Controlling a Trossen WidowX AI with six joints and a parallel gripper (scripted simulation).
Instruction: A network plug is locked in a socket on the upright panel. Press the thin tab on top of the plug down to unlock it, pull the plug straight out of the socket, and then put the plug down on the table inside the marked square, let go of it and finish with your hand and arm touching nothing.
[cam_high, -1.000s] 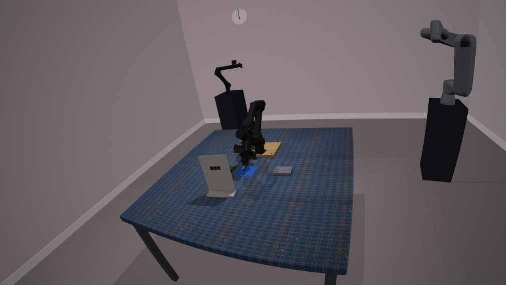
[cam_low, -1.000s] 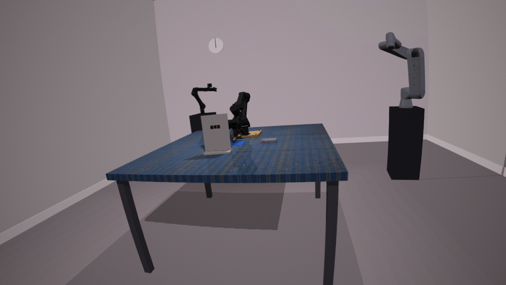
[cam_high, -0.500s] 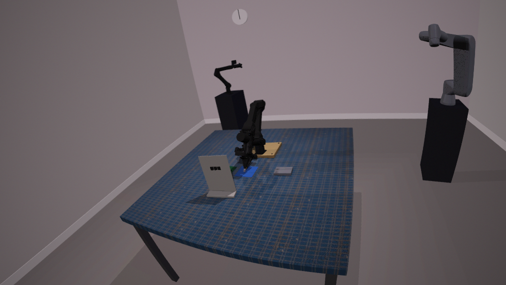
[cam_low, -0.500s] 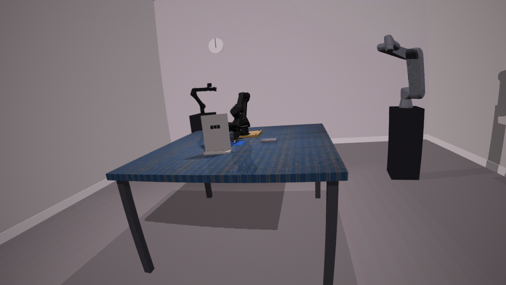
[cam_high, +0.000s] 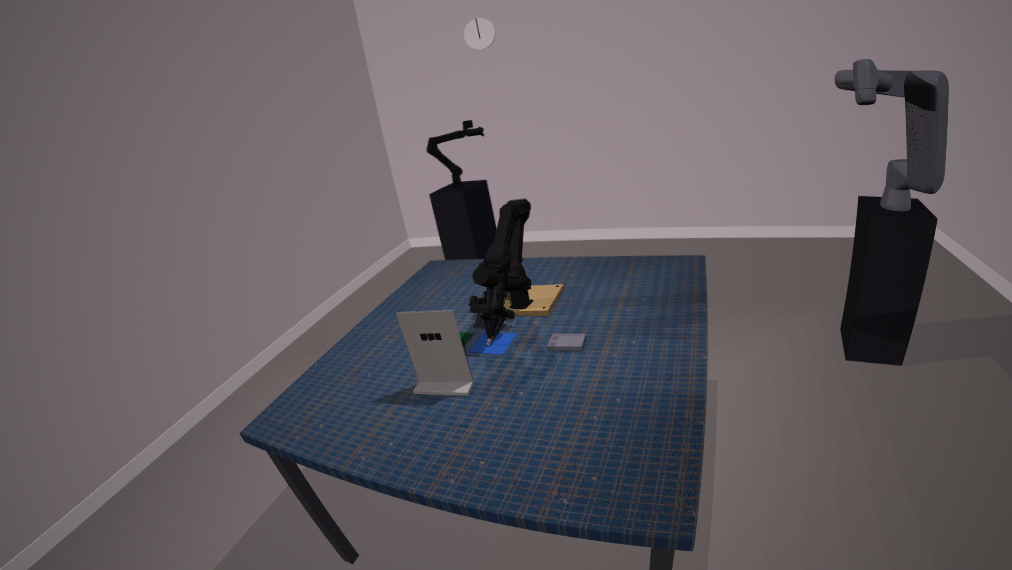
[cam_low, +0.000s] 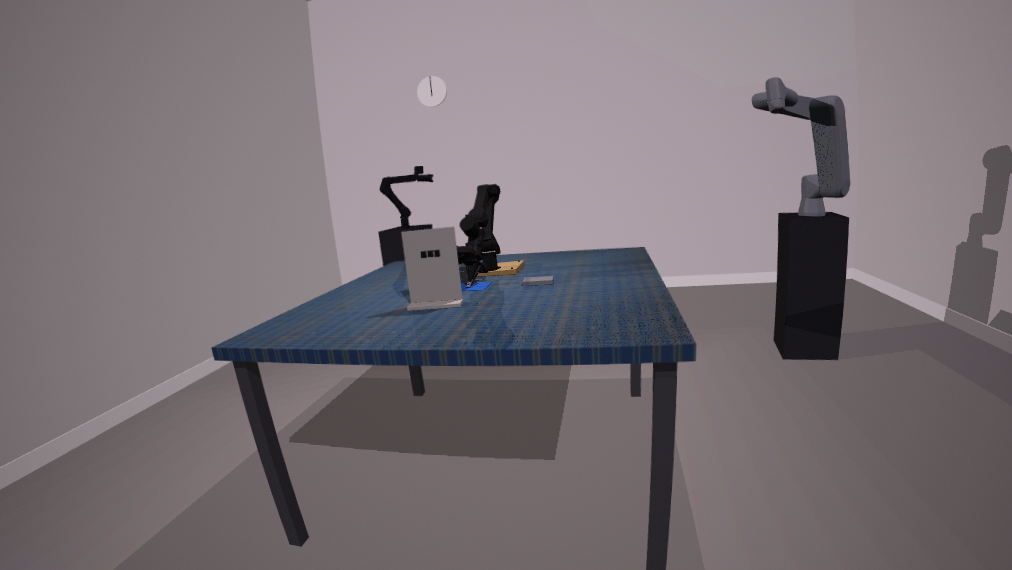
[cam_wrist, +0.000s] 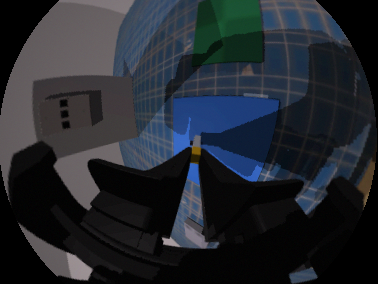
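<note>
My gripper tip is right at the network plug. Round my gripper tip: blue marked square 2 cm below, 1 cm behind; green patch 14 cm to the right, 2 cm below; grey block 24 cm to the left, 6 cm behind, 1 cm below.
</note>
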